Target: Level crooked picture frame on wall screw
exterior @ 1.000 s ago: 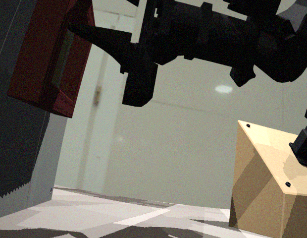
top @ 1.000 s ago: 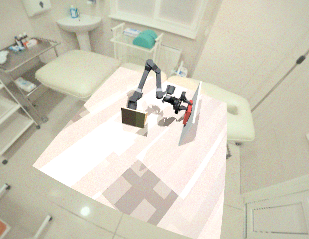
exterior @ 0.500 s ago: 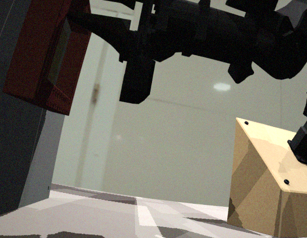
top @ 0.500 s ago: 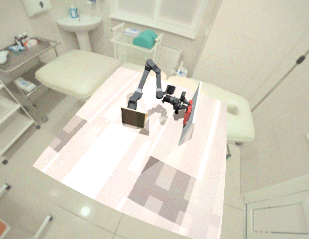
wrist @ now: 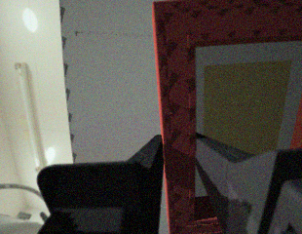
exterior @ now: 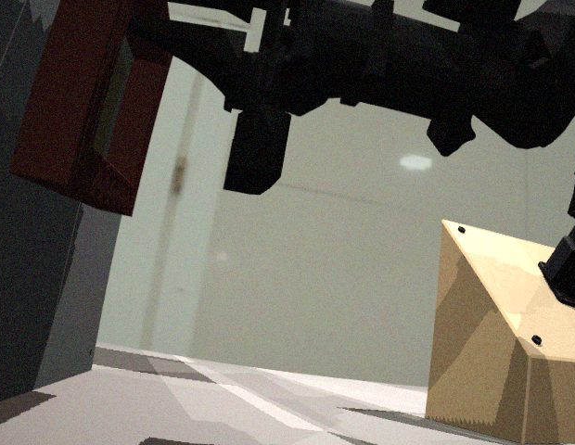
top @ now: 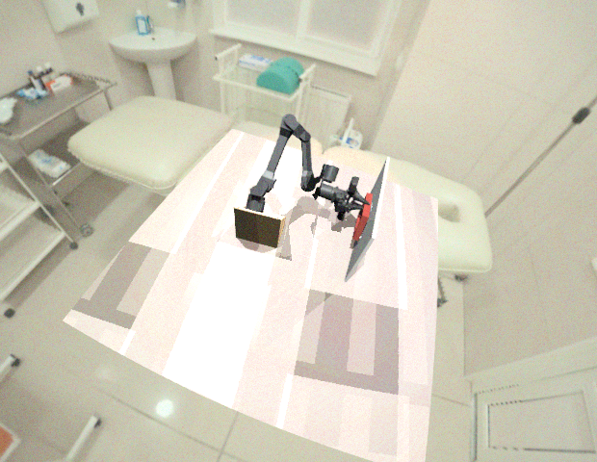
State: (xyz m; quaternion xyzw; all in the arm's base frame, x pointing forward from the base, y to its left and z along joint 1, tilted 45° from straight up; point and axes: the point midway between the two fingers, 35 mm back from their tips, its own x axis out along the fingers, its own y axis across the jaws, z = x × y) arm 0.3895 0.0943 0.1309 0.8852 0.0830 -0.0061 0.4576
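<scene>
Right now the red picture frame is 10 mm to the right of my gripper tip and 50 mm below it. Also, from my gripper tip: white wall panel 20 mm ahead, 10 mm to the left, 70 mm below.
</scene>
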